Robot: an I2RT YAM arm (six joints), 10 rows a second.
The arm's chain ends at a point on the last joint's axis. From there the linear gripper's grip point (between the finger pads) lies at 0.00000 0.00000 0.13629 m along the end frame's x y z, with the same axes.
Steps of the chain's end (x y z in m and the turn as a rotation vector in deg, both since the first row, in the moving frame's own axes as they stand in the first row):
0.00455, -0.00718, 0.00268, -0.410, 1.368, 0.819
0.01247, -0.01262, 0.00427, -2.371, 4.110, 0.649
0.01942, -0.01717, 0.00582, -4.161, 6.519, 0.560
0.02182, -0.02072, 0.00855, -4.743, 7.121, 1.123
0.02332, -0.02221, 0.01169, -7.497, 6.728, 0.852
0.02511, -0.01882, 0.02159, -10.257, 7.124, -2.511
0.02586, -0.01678, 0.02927, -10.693, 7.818, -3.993
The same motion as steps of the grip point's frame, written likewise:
0.00780, -0.00618, 0.00264, -0.410, 1.368, 0.819
0.02220, -0.00693, 0.00380, -2.371, 4.110, 0.649
0.03483, -0.00723, 0.00458, -4.161, 6.519, 0.560
0.03858, -0.00931, 0.00703, -4.743, 7.121, 1.123
0.03911, -0.00435, 0.00959, -7.497, 6.728, 0.852
0.04245, 0.00501, 0.01837, -10.257, 7.124, -2.511
0.04516, 0.00776, 0.02565, -10.693, 7.818, -3.993

